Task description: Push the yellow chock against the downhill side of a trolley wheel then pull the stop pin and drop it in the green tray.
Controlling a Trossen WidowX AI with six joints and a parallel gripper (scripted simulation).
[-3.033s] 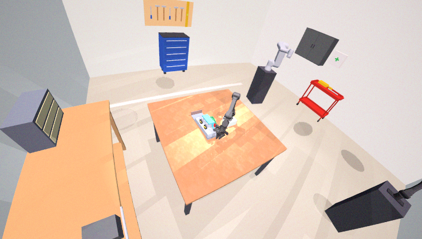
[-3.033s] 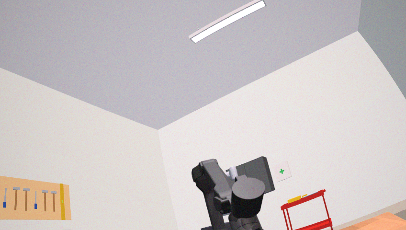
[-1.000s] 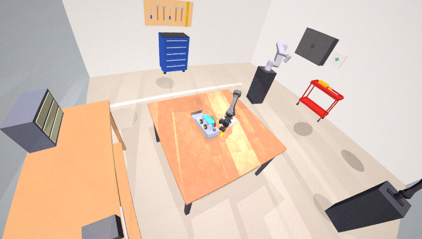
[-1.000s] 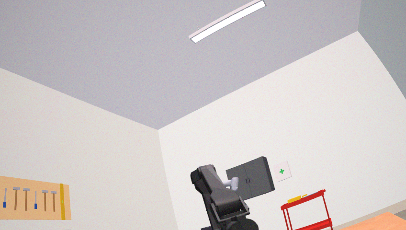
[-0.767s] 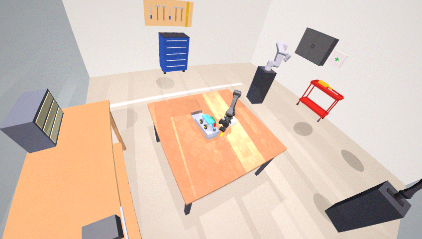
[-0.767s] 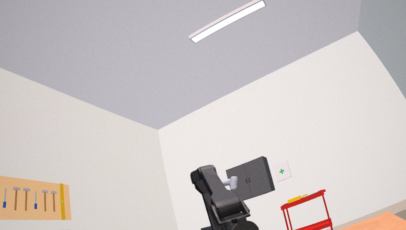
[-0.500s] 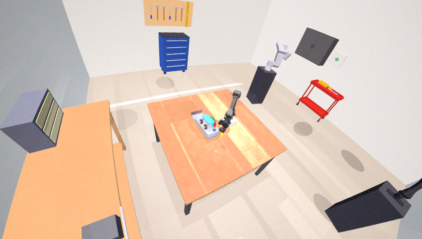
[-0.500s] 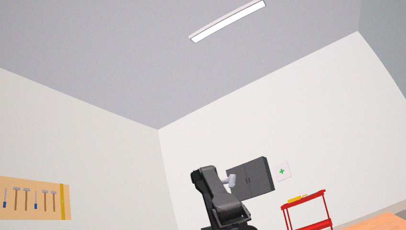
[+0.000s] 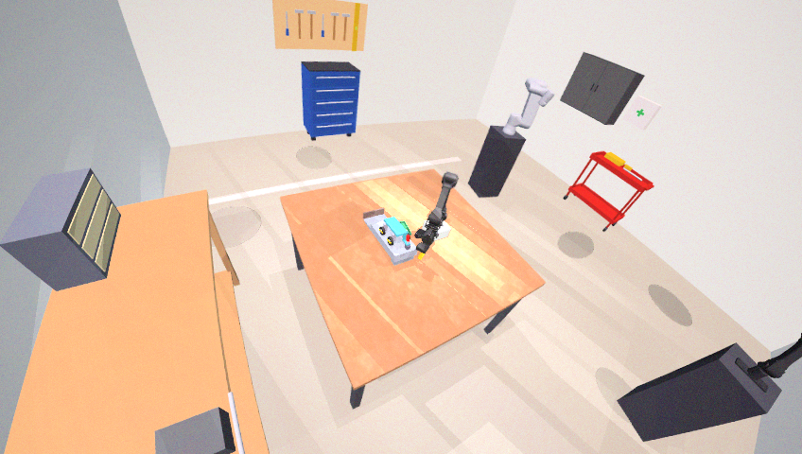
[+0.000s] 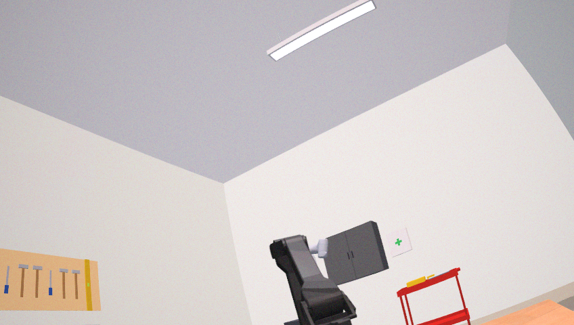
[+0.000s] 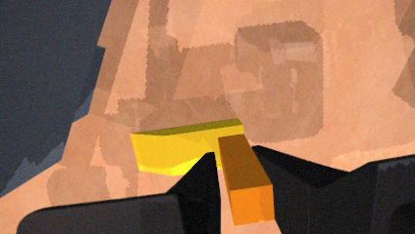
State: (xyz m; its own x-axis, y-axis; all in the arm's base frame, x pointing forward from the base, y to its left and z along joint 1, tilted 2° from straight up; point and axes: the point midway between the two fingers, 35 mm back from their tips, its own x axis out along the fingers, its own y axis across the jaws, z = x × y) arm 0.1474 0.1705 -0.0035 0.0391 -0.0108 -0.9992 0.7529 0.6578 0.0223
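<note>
My gripper tip is 13 cm short of the red-headed stop pin and 10 cm below it. From my gripper tip the other things lie so: yellow chock (1 cm ahead, 1 cm to the left, 1 cm below); then trolley (17 cm ahead, 10 cm to the right, 9 cm above); then grey ramp (17 cm ahead, 10 cm to the right, 2 cm above).
</note>
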